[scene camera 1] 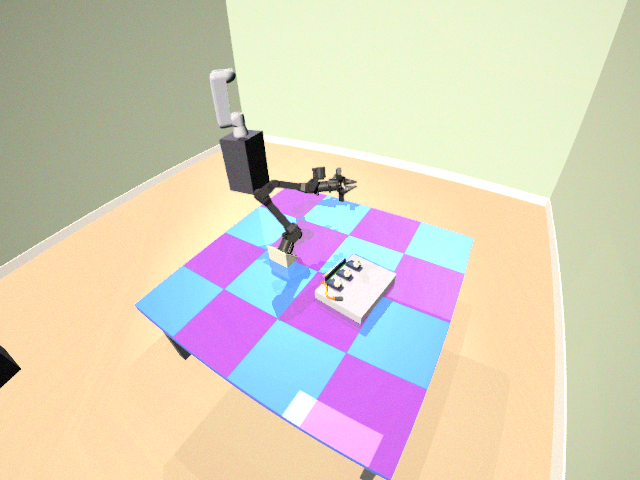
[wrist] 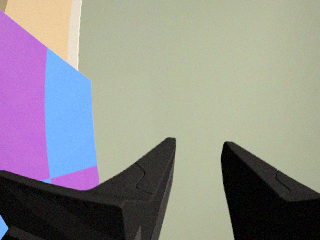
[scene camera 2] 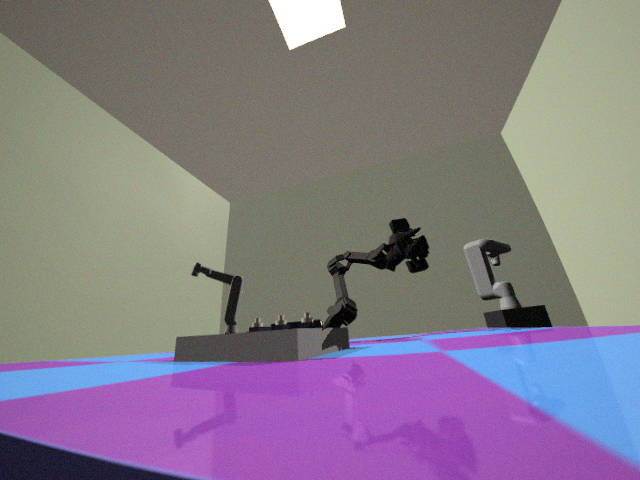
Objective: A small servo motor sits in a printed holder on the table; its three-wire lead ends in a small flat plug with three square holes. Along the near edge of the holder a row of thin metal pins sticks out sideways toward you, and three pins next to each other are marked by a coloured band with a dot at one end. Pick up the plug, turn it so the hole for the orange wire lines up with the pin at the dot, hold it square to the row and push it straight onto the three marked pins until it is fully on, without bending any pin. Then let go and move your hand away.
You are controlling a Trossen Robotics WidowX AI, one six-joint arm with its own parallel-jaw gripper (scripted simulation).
same spot on holder: [scene camera 2: 296,344] = [scene camera 1: 395,277]
